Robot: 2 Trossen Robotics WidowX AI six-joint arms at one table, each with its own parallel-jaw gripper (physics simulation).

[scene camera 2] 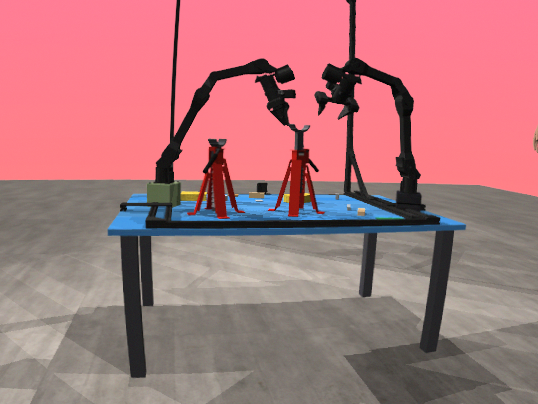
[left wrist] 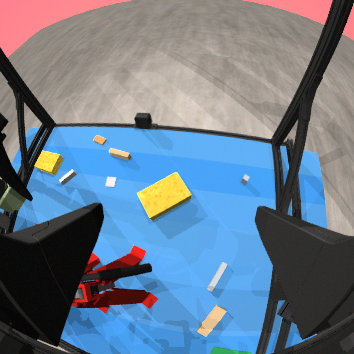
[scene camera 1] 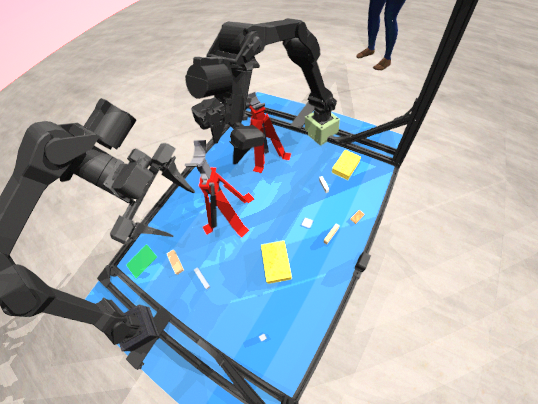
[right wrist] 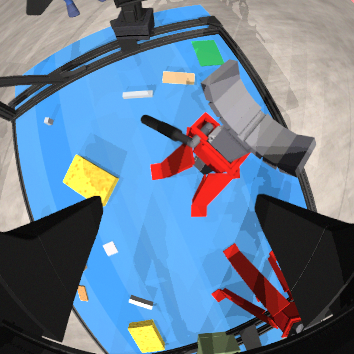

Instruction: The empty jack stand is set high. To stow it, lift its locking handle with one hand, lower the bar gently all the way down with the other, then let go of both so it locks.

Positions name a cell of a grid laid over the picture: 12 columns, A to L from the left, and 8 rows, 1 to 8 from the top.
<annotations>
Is my left gripper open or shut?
Open.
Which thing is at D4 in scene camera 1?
My left gripper.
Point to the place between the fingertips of my right gripper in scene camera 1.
F4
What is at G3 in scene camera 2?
My right gripper.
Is my right gripper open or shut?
Open.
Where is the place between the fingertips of my left gripper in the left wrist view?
G5
</annotations>
